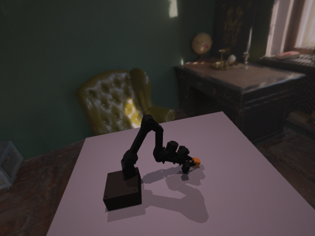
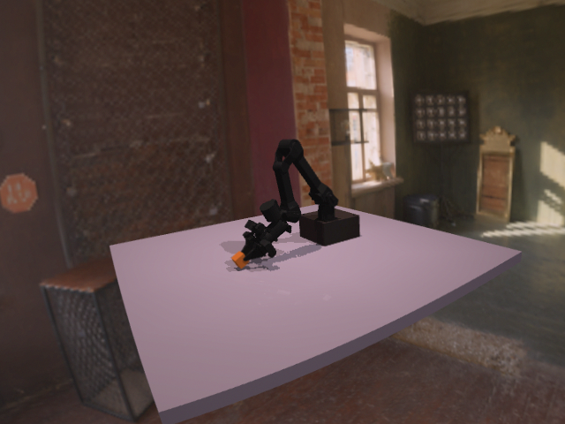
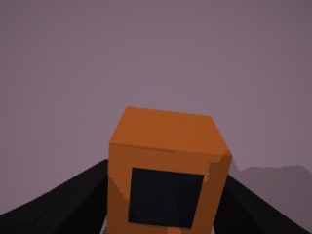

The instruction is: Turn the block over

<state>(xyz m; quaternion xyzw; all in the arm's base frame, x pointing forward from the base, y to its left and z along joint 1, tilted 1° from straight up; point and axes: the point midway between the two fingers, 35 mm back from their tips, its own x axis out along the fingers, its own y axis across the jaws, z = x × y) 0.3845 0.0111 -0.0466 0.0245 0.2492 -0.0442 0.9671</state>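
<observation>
Now: the block right at my gripper tip.
</observation>
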